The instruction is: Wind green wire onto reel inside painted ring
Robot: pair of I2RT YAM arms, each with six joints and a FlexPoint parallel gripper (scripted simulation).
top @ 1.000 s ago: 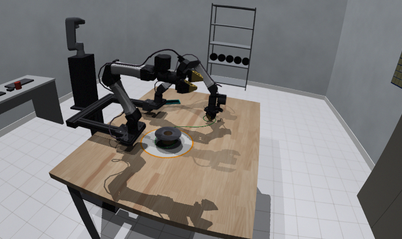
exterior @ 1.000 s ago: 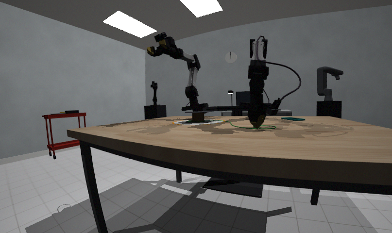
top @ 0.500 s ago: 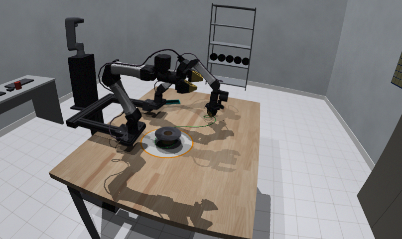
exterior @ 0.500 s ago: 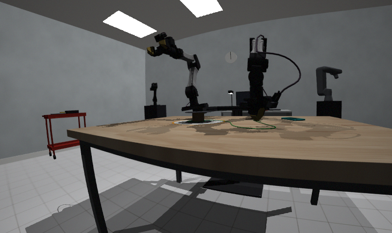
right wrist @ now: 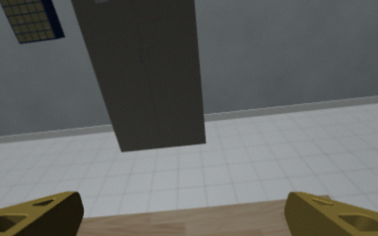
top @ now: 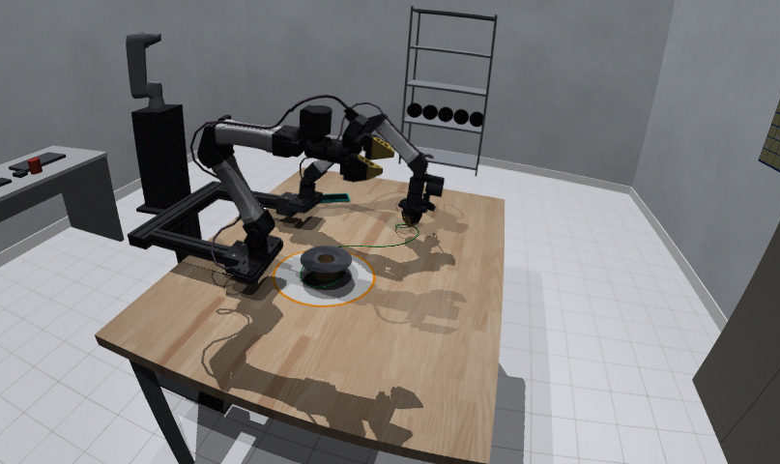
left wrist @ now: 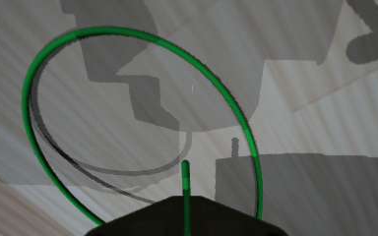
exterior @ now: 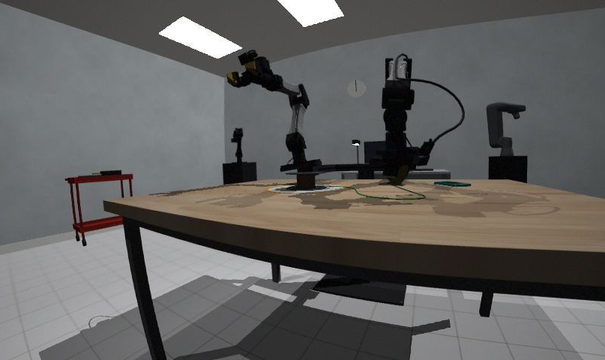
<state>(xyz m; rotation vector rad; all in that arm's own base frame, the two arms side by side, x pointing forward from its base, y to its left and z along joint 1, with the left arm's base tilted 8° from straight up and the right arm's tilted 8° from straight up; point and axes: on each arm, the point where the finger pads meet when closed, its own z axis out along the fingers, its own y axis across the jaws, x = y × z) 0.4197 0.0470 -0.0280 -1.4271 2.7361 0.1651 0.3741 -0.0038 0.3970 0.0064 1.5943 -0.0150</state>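
My right gripper is now 20 cm past the dark reel, 19 cm to the right of it and 44 cm above it. Also, from my right hand: flat teal object 36 cm behind, 79 cm to the left, 47 cm below; orange painted ring 21 cm behind, 19 cm to the left, 47 cm below.
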